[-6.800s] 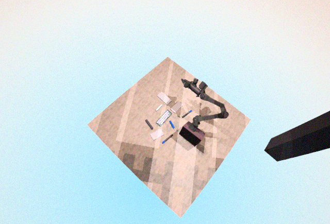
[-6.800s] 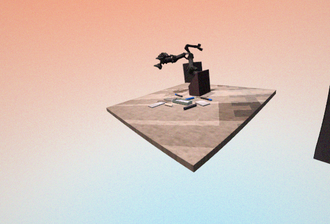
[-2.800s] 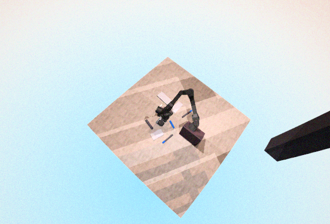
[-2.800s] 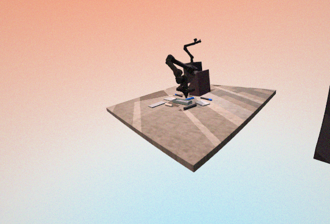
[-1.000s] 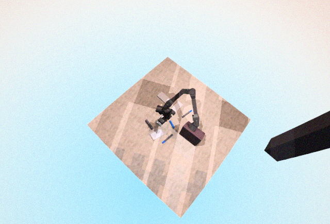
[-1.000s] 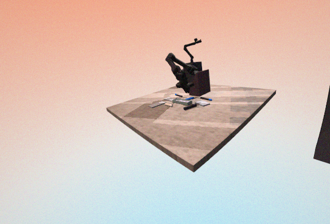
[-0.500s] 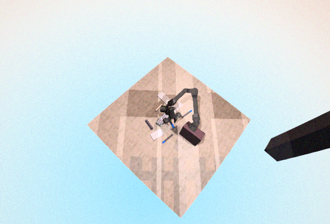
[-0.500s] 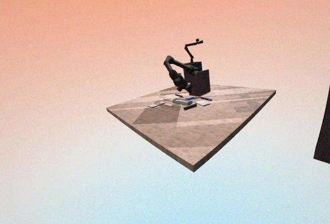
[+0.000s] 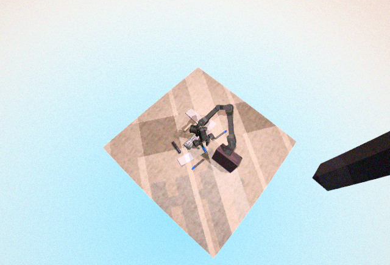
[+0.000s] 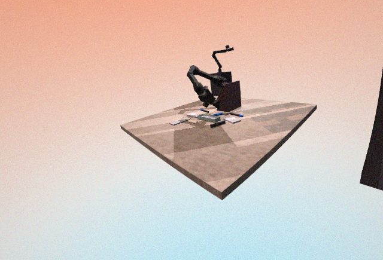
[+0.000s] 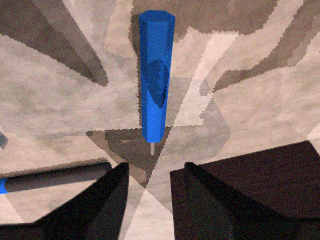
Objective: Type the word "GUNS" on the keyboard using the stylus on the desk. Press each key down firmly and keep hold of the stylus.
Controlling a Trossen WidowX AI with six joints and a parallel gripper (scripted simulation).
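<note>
Now: the blue stylus 5 cm below my gripper tip, 1 cm to the left of it and 1 cm behind it. Also, from my gripper tip: dark cylinder (19 cm ahead, 16 cm to the left, 4 cm below); cream cylinder (25 cm ahead, 5 cm to the right, 5 cm below).
</note>
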